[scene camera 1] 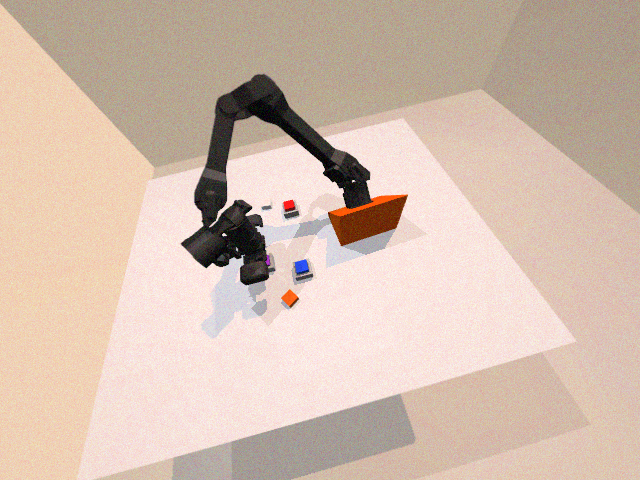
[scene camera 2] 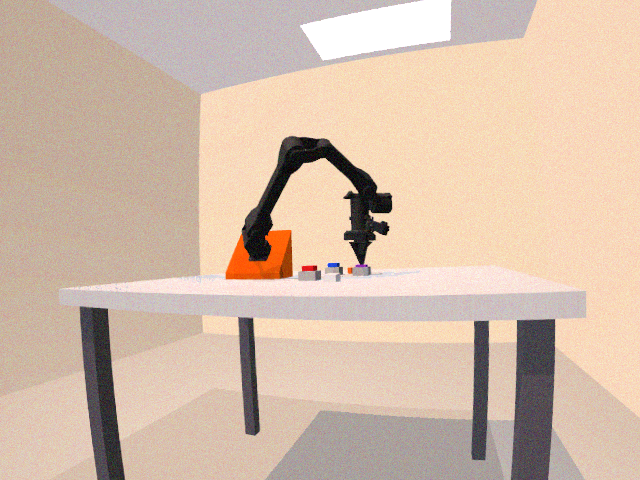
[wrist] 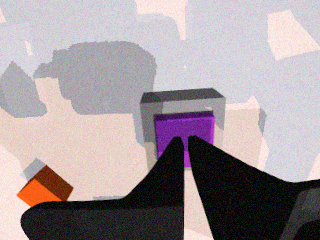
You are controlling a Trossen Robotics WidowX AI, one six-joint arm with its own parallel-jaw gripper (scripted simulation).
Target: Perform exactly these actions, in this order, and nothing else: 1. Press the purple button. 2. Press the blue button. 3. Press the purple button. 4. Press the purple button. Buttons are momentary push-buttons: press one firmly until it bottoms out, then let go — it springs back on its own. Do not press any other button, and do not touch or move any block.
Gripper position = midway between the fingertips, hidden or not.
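Scene camera 1 gives me a sight of my gripper (scene camera 1: 263, 261), and scene camera 2 shows me the gripper (scene camera 2: 361, 264) as well. In the wrist view I find my gripper (wrist: 184, 143) again, together with a purple button (wrist: 201, 124) and a small orange block (wrist: 46, 185).
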